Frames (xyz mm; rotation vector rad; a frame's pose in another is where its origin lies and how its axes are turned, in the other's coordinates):
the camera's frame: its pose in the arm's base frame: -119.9 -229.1 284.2 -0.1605 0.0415 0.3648
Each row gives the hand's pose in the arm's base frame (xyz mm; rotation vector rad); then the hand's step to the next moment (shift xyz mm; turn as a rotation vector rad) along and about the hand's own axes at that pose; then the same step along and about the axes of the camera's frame.
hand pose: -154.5 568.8 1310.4 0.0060 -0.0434 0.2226
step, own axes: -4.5 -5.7 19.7 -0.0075 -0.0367 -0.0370
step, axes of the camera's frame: -7.4 -7.7 18.1 -0.0082 -0.0294 -0.0429
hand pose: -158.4 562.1 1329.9 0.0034 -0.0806 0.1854
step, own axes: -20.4 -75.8 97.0 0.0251 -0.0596 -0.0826
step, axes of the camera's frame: -47.3 -82.3 80.9 0.0262 -0.0521 -0.0872
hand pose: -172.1 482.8 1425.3 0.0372 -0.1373 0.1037
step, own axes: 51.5 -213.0 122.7 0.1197 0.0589 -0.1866
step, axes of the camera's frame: -30.1 -233.8 86.5 0.1670 0.0484 -0.1496
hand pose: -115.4 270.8 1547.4 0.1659 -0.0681 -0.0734
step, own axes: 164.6 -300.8 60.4 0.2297 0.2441 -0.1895
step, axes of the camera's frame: 16.4 -346.3 -31.6 0.3398 0.1598 -0.0853
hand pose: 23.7 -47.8 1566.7 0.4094 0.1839 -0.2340
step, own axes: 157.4 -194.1 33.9 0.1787 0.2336 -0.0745
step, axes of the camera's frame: 26.5 -225.5 -109.8 0.2812 0.1127 0.0161
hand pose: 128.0 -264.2 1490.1 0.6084 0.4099 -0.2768
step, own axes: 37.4 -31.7 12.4 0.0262 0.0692 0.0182
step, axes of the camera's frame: 11.8 -39.9 -28.7 0.0619 0.0123 0.0427
